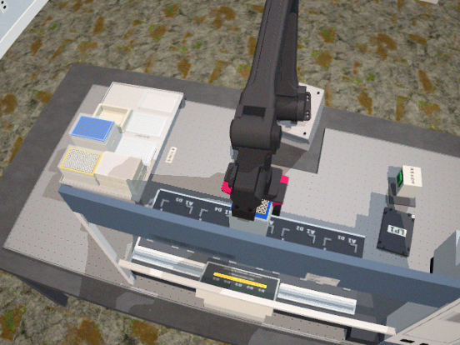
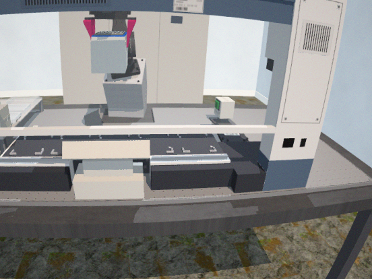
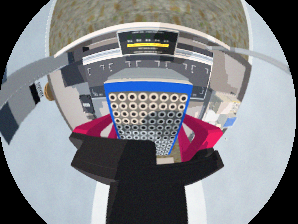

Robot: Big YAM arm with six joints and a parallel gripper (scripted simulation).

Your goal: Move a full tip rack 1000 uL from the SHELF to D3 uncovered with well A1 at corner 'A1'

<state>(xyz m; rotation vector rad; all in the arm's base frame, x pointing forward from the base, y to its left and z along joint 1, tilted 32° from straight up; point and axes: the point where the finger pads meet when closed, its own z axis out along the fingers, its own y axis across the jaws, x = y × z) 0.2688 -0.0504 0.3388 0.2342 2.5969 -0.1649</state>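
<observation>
Now: hand 1 cm past the blue-framed tip rack. Round my hand: pale sealed block (41 cm to the right, 22 cm below, 21 cm behind); then clear flat piece (38 cm to the right, 31 cm behind, 27 cm below); then blue gantry beam (19 cm ahead, 17 cm above).
</observation>
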